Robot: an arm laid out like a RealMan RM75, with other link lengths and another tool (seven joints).
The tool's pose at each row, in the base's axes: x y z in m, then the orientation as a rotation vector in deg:
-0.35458, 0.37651, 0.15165, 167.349, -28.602, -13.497
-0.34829, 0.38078, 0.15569, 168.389, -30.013, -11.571
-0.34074, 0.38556, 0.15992, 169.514, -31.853, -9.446
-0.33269, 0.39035, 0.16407, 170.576, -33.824, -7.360
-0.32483, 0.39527, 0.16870, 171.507, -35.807, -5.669
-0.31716, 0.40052, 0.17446, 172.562, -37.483, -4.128
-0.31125, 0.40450, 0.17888, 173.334, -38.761, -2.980
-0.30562, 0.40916, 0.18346, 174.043, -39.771, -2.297
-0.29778, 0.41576, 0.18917, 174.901, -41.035, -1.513
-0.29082, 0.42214, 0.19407, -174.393, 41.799, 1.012
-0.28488, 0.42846, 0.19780, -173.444, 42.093, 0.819
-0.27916, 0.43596, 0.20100, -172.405, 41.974, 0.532
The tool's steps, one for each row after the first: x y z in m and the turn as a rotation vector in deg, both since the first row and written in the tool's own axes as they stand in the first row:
0.00389, -0.00517, -0.00568, 1.389, 1.054, 0.829
0.00876, -0.01118, -0.01184, 2.993, 2.173, 1.913
0.01410, -0.01737, -0.01801, 4.600, 3.237, 3.069
0.01916, -0.02352, -0.02464, 6.089, 4.036, 4.216
0.02379, -0.02971, -0.03238, 7.637, 4.732, 5.120
0.02738, -0.03442, -0.03832, 8.798, 5.239, 5.803
0.03045, -0.03965, -0.04445, 9.796, 5.476, 6.303
0.03478, -0.04715, -0.05236, 11.018, 5.726, 6.922
0.03847, -0.05433, -0.05929, 12.098, 5.817, 7.418
0.04138, -0.06136, -0.06488, 12.980, 5.761, 7.686
0.04375, -0.06952, -0.07008, 14.039, 5.758, 7.704

